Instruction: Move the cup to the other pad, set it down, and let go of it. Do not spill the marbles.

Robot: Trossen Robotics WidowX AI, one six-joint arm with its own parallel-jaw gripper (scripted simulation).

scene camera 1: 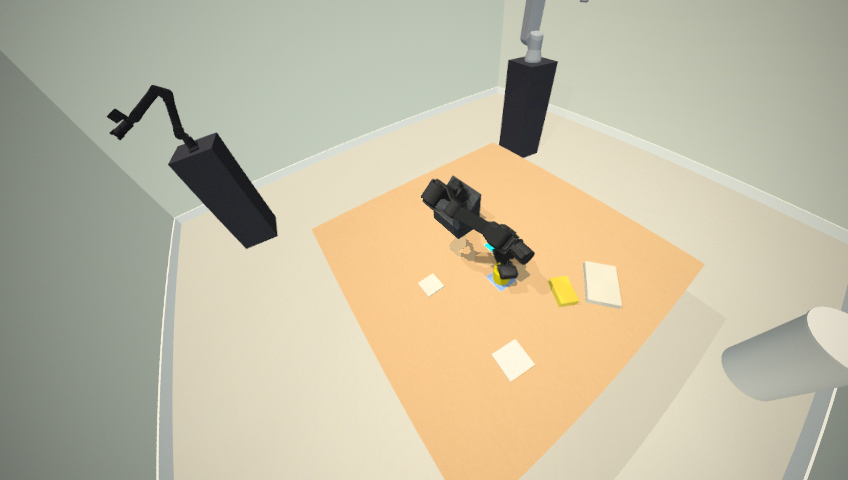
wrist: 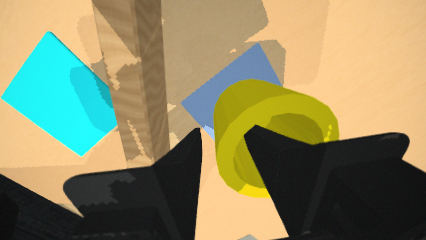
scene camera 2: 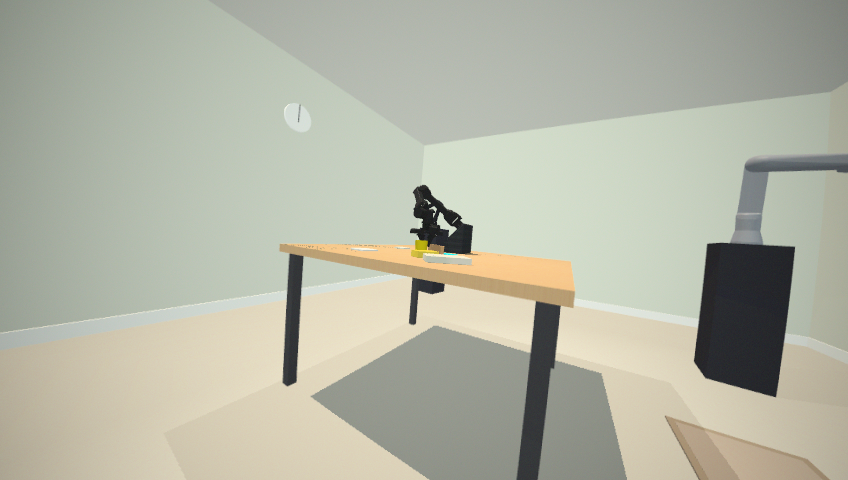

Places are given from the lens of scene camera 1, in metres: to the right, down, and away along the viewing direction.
white slab [scene camera 1: 601, 285]: 0.68, 0.17, 0.92
